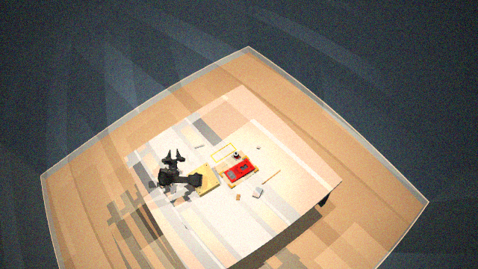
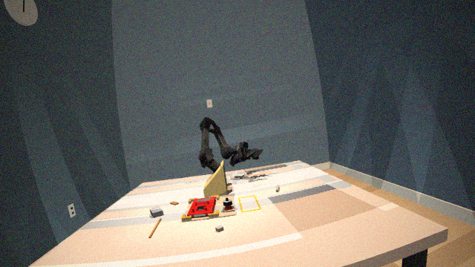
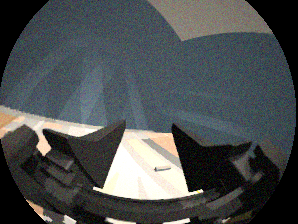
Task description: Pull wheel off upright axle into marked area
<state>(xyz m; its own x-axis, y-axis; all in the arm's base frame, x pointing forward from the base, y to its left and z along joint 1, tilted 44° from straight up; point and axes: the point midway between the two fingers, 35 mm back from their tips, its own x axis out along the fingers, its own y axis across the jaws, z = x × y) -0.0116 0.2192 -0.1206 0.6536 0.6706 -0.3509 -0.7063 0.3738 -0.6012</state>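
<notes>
Right now my gripper tip is 36 cm short of the wheel, 26 cm to the left of it and 16 cm above it. From my gripper tip the other things lie so: grey block: 60 cm to the right, 26 cm ahead, 19 cm below; then wooden stick: 57 cm to the right, 42 cm ahead, 20 cm below.
</notes>
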